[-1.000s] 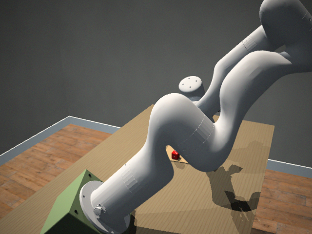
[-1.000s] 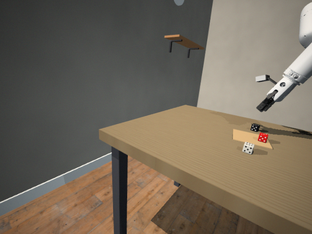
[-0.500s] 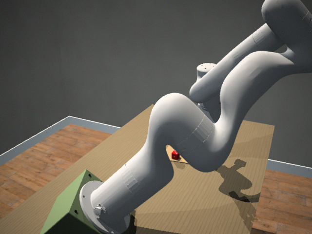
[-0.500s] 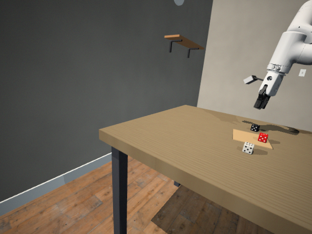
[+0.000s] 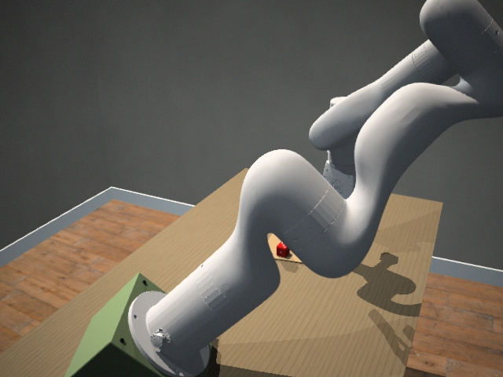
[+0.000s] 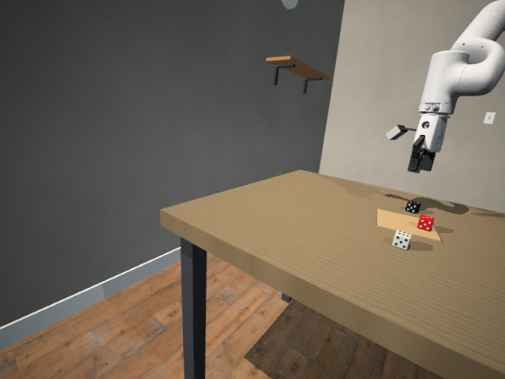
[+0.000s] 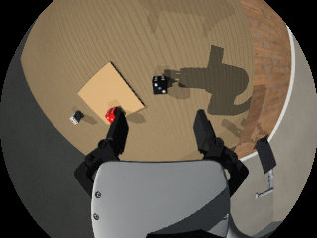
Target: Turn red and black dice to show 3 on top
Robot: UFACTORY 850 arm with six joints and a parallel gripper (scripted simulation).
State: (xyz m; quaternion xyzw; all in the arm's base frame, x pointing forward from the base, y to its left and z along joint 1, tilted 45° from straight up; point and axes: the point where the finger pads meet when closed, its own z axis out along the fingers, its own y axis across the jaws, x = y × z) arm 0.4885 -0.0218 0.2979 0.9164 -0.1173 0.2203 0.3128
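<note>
Now: the black die 1 cm behind my hand and 12 cm below it. The rest, counted from my hand: red die: 3 cm behind, 15 cm to the left, 12 cm below; then tan mat: 1 cm ahead, 14 cm to the left, 14 cm below; then white die: 2 cm ahead, 29 cm to the left, 12 cm below.
</note>
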